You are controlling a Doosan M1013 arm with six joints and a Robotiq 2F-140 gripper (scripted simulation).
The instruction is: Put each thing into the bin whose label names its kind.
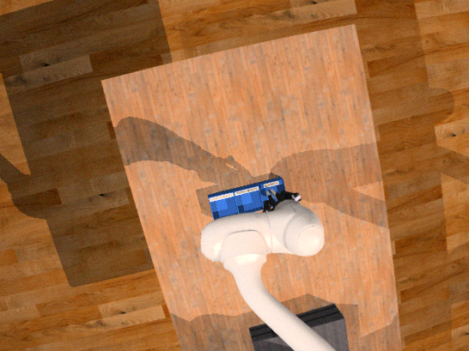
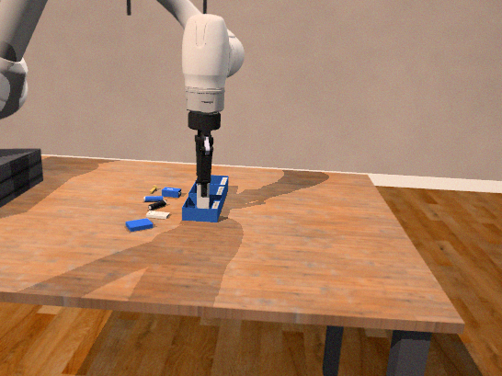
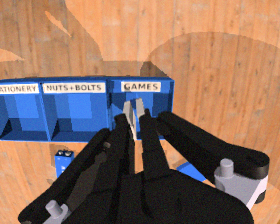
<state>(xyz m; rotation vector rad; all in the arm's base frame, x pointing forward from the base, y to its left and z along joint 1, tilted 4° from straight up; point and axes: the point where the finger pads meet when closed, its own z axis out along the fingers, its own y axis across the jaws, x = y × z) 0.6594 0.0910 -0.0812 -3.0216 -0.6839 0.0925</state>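
The blue three-compartment bin row is 10 mm behind my hand, 80 mm to the left of it and 30 mm below it. From my hand the other things lie so: white domino (100 mm behind, 50 mm to the right, 40 mm below); then blue rectangular battery (110 mm behind, 100 mm to the left, 40 mm below); then black cylindrical battery (120 mm behind, 40 mm below).
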